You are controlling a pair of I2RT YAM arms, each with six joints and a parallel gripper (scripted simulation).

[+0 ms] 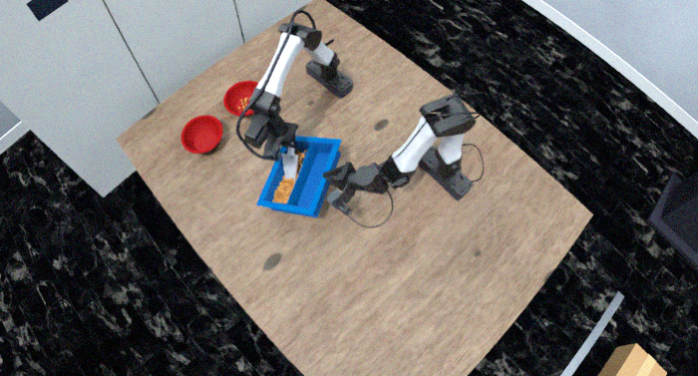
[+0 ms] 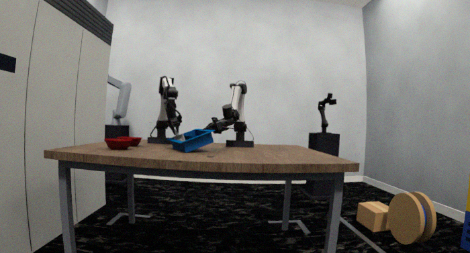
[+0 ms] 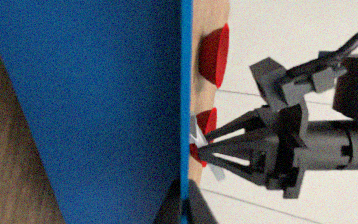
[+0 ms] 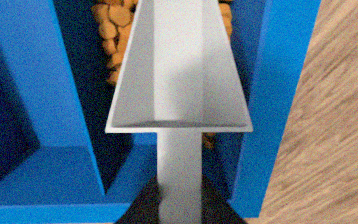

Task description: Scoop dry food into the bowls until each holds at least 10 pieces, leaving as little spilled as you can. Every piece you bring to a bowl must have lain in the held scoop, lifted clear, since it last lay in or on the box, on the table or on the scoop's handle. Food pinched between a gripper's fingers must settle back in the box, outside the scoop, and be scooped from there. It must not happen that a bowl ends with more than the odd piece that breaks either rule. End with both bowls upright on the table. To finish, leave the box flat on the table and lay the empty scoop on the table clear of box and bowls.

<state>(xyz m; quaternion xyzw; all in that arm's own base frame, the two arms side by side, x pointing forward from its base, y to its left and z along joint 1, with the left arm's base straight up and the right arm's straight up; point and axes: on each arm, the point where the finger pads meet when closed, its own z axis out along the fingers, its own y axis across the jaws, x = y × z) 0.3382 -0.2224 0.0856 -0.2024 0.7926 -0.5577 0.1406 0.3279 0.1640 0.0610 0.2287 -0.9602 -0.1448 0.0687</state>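
My right hand is 30 mm above the grey scoop, 20 mm to the right of it and 20 mm short of it. Also, from my right hand: blue box 90 mm to the left, 40 mm ahead, 20 mm below.
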